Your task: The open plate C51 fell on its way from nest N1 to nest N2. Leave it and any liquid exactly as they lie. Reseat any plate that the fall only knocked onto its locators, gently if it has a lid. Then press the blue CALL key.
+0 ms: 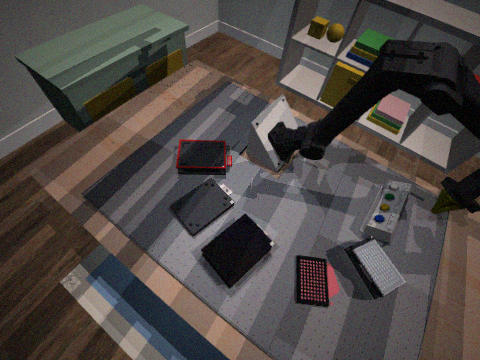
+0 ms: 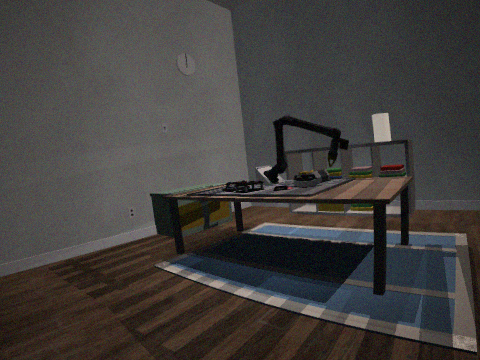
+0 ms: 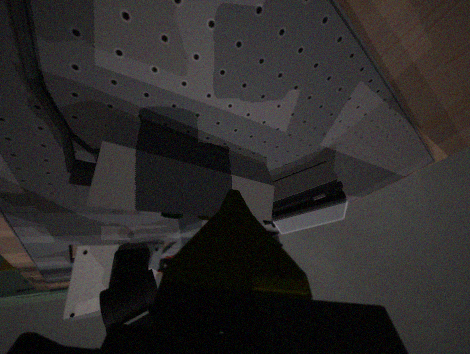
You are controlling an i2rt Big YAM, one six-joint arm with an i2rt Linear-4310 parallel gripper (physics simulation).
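Frame: origin at the arm's base, x ahead, y left, z up, level; millimetres.
Seen in the pictures: gripper, fingertip midpoint: [image 1: 432, 212] [image 2: 330, 166] [image 3: 232, 196]; arm's base, origin of the base link: [image 1: 280, 141] [image 2: 270, 177] [image 3: 129, 269].
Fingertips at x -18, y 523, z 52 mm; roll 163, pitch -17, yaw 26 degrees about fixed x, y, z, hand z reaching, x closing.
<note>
Pixels of each thing's middle, then the offset from my fingertips to it. "*": a spot on its surface instead. Level surfaces: height alone.
- key box, surface spot: [image 1: 401, 193] * dy -90, dx -32, dz -28 mm
- blue CALL key, surface spot: [image 1: 378, 218] * dy -126, dx +101, dz -35 mm
- yellow key, surface spot: [image 1: 383, 206] * dy -125, dx +49, dz -36 mm
- green key, surface spot: [image 1: 388, 196] * dy -122, dx +2, dz -35 mm
- open plate C51, body centre: [image 1: 312, 279] dy -204, dx +361, dz -96 mm
- perforated board, its level: dz -103 mm
- pink liquid, surface spot: [image 1: 333, 286] * dy -144, dx +339, dz -102 mm
- white plate, body centre: [image 3: 309, 218] [image 1: 378, 265] dy -85, dx +246, dz -28 mm
- black lidded plate, body centre: [image 1: 237, 249] [image 2: 249, 186] dy -420, dx +422, dz -74 mm
- empty dark nest, body centre: [image 1: 202, 204] dy -592, dx +372, dz -89 mm
- red-framed nest, body centre: [image 1: 202, 156] dy -711, dx +235, dz -81 mm
My gripper [image 1: 440, 205] [image 2: 331, 161] [image 3: 232, 196] is shut and empty. It hangs above the table's right edge, to the right of the key box [image 1: 401, 193]. The blue CALL key [image 1: 378, 218] is the nearest key on that box, below the yellow key [image 1: 383, 206] and the green key [image 1: 388, 196]. The open plate C51 [image 1: 311, 279] lies flat on the perforated board [image 1: 294, 216], with pink liquid [image 1: 333, 286] beside it. A white plate [image 1: 378, 266] [image 3: 309, 220] lies slanted on its dark nest [image 1: 354, 271]. A black lidded plate [image 1: 236, 248] sits on the middle of the board.
An empty dark nest [image 1: 201, 205] and a red-framed nest [image 1: 201, 153] lie at the left. A grey wedge stand [image 1: 267, 128] holds the arm's base. A shelf unit [image 1: 288, 46] and a green cabinet [image 1: 96, 50] stand behind the table.
</note>
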